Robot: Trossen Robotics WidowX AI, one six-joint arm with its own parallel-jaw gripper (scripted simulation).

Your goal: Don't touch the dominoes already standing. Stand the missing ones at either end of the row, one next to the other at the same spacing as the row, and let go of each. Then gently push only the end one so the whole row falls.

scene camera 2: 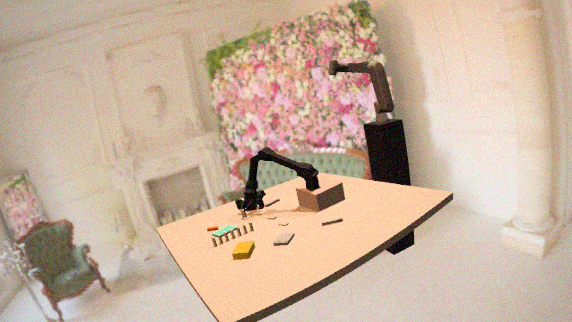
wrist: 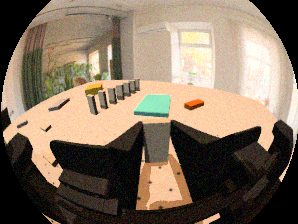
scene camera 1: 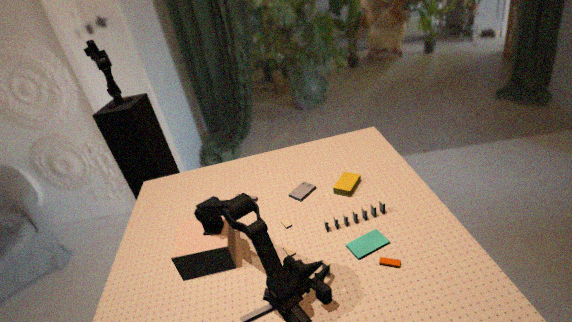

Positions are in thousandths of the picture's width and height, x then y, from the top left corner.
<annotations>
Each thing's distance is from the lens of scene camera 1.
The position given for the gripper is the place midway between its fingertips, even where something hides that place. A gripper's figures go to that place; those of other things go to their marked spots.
gripper (scene camera 1: 571, 818): 1.08 m
teal plate (scene camera 1: 655, 747): 1.20 m
</annotations>
